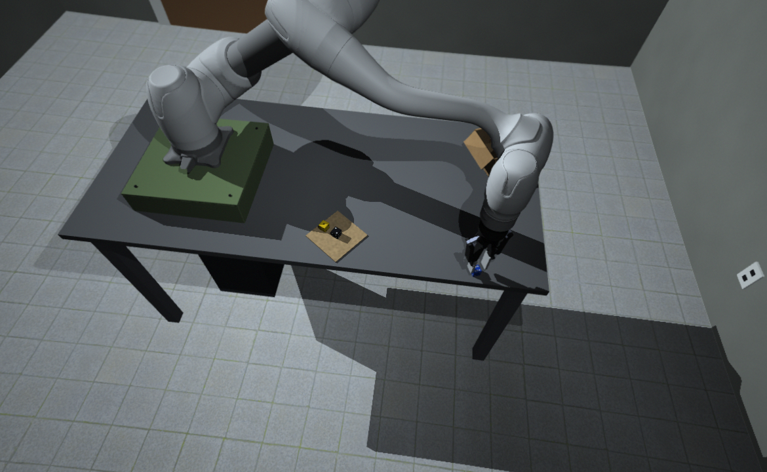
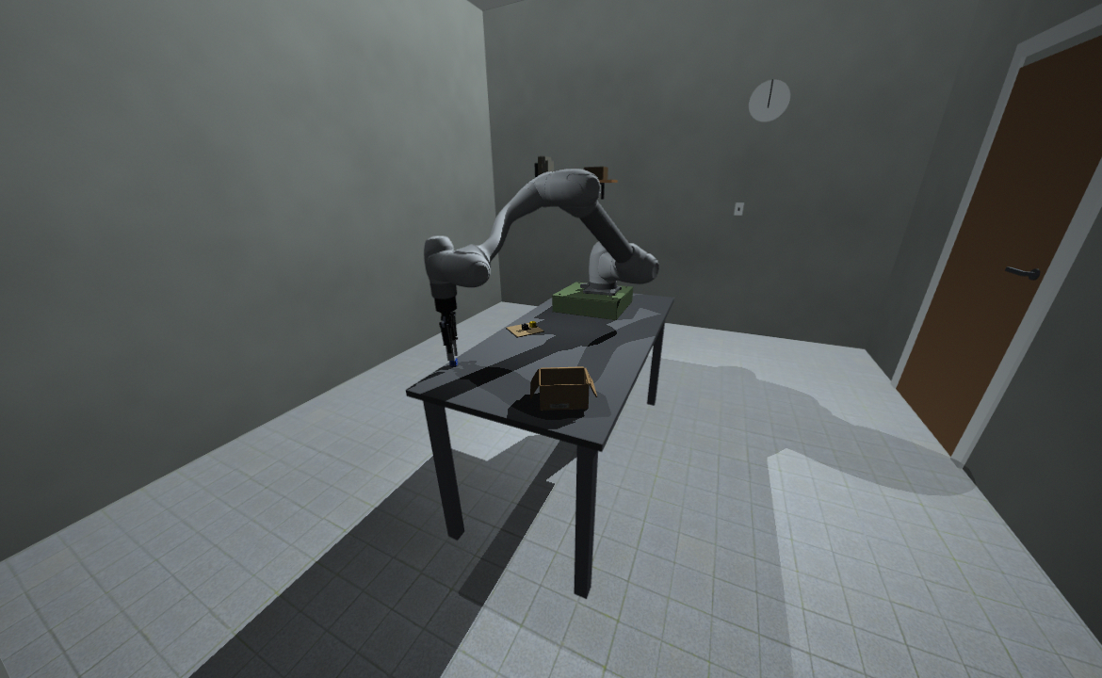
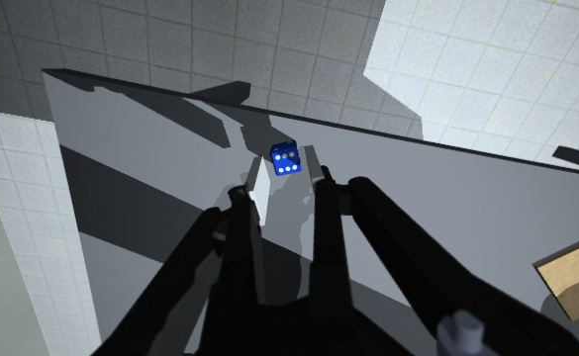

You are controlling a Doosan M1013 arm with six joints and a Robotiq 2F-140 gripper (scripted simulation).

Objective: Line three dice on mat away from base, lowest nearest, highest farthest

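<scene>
Now: the blue die 50 mm below my hand. The rest, counted from my hand: tan mat 440 mm behind, 90 mm to the left, 60 mm below; then cardboard box 490 mm to the left, 70 mm ahead, 20 mm below; then black die 440 mm behind, 90 mm to the left, 50 mm below.
</scene>
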